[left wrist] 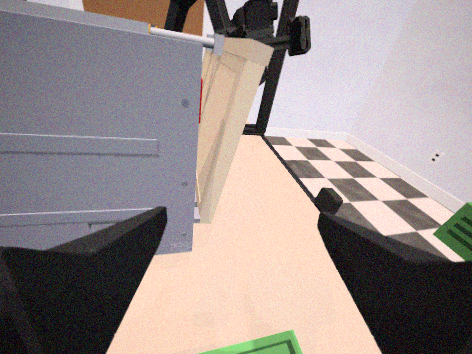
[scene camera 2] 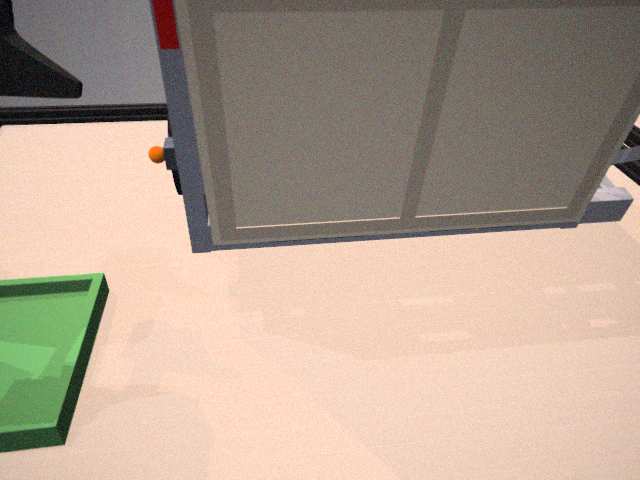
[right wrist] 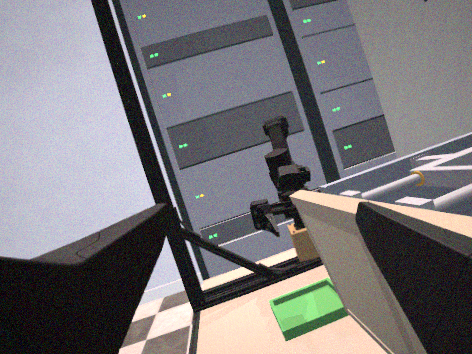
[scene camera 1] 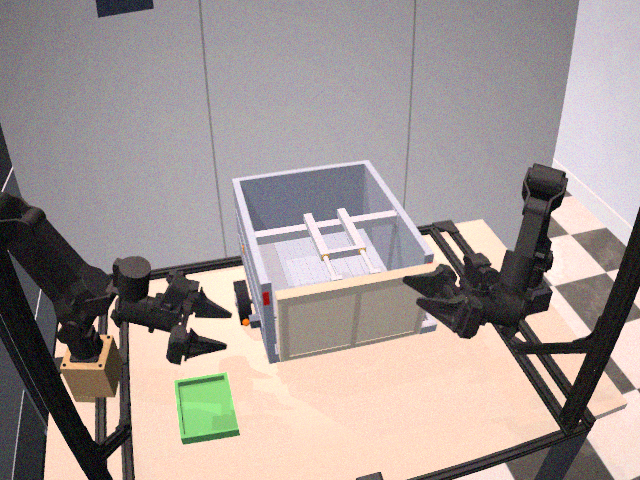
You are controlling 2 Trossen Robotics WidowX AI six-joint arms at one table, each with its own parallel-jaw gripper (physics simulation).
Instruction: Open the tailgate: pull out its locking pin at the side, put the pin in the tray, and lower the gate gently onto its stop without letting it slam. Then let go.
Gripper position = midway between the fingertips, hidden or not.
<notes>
My left gripper (scene camera 1: 229, 330) is open and holds nothing. My right gripper (scene camera 1: 409, 289) is open, with nothing in its grasp. Further things: a beige tailgate (scene camera 1: 313, 320) and a grey truck bed (left wrist: 107, 116).
My left gripper also shows in the left wrist view (left wrist: 243, 216), in scene camera 2 (scene camera 2: 42, 110) and in the right wrist view (right wrist: 303, 230). My right gripper is seen too in the left wrist view (left wrist: 272, 23) and in the right wrist view (right wrist: 261, 211). The beige tailgate is seen too in the left wrist view (left wrist: 230, 82) and in the right wrist view (right wrist: 364, 293).
</notes>
